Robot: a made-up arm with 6 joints.
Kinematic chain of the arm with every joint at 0, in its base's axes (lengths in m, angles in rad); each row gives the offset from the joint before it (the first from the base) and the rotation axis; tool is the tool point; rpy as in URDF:
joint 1: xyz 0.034 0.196 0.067 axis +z
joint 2: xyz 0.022 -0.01 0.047 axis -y
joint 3: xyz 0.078 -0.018 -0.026 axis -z
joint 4: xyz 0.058 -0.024 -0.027 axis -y
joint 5: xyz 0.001 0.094 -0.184 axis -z
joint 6: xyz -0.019 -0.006 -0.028 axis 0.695 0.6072 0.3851
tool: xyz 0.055 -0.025 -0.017 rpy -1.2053 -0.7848 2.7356
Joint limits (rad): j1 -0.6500..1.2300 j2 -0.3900..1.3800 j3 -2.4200..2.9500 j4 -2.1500..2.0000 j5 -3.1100..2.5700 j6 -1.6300..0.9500
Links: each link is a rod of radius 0.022 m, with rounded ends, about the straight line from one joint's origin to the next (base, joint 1, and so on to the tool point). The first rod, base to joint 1, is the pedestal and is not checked.
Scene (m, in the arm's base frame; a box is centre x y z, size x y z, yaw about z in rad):
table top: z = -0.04
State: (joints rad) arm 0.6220 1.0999 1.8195 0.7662 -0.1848 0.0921
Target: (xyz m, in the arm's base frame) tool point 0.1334 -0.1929 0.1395
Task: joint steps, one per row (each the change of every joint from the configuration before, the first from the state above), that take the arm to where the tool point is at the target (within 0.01 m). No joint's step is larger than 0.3 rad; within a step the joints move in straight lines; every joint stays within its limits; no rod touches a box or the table.
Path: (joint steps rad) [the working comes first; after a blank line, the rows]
Joints at the target: -0.4369 0.9267 1.5386 0.9775 -0.3098 0.6094
Straight joint move there: clear.

1: -0.2647 -0.0433 -0.0702 0.0528 -0.0313 0.1293
2: -0.2647 -0.0433 -0.0703 0.0529 -0.0312 0.1294
3: -0.2648 -0.0433 -0.0702 0.0528 -0.0313 0.1293
4: -0.2647 -0.0433 -0.0702 0.0528 -0.0312 0.1293

